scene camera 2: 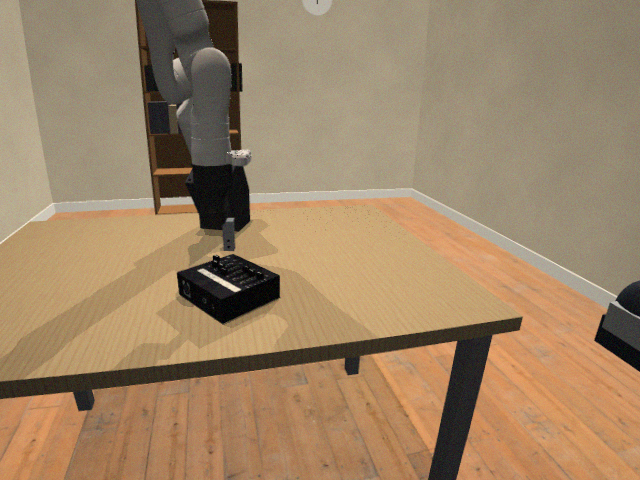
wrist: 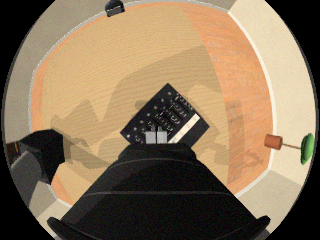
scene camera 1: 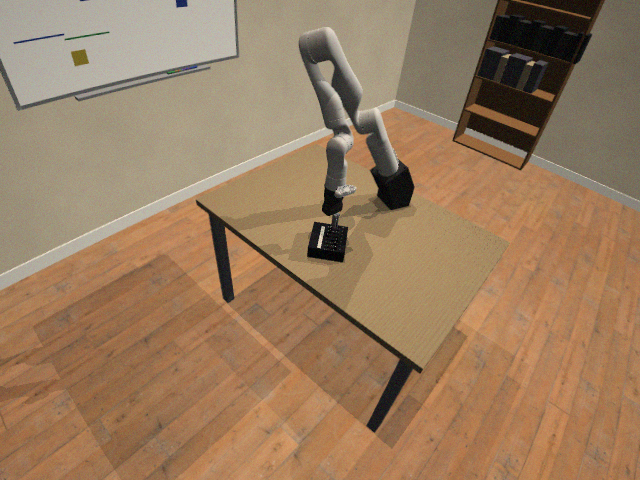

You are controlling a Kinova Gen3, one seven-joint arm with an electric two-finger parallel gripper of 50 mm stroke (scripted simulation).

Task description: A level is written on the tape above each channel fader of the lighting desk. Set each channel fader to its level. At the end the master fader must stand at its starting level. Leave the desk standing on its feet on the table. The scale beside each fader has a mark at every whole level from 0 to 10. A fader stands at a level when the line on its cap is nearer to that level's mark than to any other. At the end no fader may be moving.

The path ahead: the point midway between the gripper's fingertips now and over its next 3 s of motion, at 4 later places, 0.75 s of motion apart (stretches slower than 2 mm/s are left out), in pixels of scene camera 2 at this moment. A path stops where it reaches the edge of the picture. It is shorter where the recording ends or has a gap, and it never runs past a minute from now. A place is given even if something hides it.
My gripper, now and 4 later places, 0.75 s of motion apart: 229, 249; 225, 251; 217, 252; 210, 252; 206, 251
